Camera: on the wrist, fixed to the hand. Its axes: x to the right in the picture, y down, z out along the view.
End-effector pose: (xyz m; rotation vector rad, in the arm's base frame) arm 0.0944 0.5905 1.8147 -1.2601 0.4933 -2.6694
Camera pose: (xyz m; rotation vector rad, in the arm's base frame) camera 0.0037 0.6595 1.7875 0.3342 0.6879 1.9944
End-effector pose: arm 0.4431 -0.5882 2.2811 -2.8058 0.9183 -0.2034
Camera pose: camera 0.4707 -0.5700 2.3935 -2.4384 -1.0786 -1.2527
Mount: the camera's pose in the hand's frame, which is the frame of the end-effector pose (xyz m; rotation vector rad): 0.0194 -0.0543 -0.1020 0.3848 0.6226 -1.4027
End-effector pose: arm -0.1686 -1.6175 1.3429 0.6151 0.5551 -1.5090
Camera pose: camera -0.2187 -1.5609 1.2534 -1.0046 -1.2298 2.5327
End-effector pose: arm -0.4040 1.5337 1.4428 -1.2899 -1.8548 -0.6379
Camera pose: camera -0.4267 1.4475 1.5188 0.6059 -1.9352 -1.0996
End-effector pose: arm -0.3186 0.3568 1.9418 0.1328 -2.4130 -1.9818
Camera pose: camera -0.3281 0.2451 1.9078 -1.9595 1.7565 0.8608
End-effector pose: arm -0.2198 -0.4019 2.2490 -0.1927 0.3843 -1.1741
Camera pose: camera -0.2999 -0.4352 2.1702 0.3296 0.5665 -2.6826
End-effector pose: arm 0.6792 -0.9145 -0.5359 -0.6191 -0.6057 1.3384
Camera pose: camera 0.7919 -0.9083 -0.5674 -0.1426 -0.1339 -0.0983
